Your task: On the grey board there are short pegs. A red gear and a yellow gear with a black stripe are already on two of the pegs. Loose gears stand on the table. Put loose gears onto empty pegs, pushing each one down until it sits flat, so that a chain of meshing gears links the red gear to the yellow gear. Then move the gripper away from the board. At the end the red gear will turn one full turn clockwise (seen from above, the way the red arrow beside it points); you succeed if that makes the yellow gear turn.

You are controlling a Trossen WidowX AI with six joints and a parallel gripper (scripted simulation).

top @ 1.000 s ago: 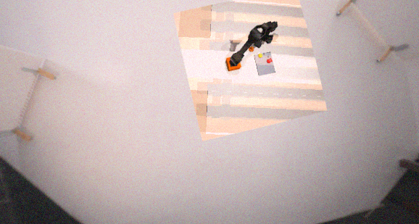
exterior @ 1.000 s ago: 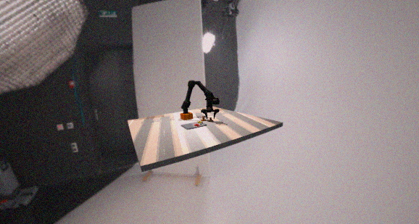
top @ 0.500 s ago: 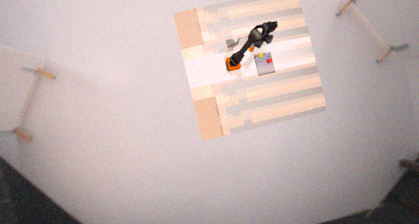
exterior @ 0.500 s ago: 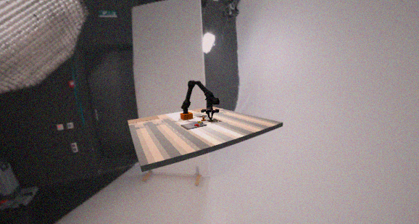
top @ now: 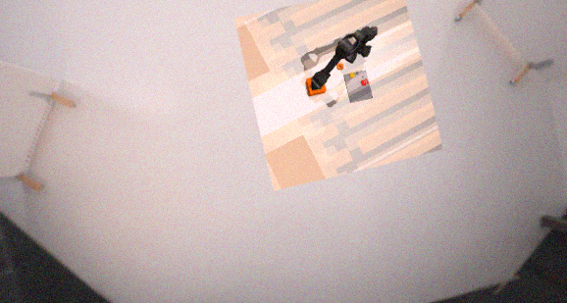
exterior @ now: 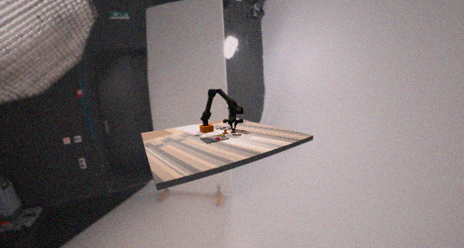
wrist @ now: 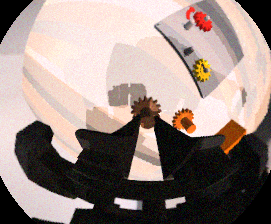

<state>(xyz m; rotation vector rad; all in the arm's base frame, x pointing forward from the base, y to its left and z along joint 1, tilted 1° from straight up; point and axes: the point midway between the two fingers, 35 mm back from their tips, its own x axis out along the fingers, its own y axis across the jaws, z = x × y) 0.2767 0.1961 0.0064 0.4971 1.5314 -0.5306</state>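
The red arrow is 110 mm ahead of my gripper tip, 180 mm to the right of it and 40 mm below it. Round my gripper tip: brown gear: 10 mm below; then yellow gear: 130 mm to the right, 30 mm below; then orange gear: 70 mm behind, 60 mm to the right, 30 mm below.
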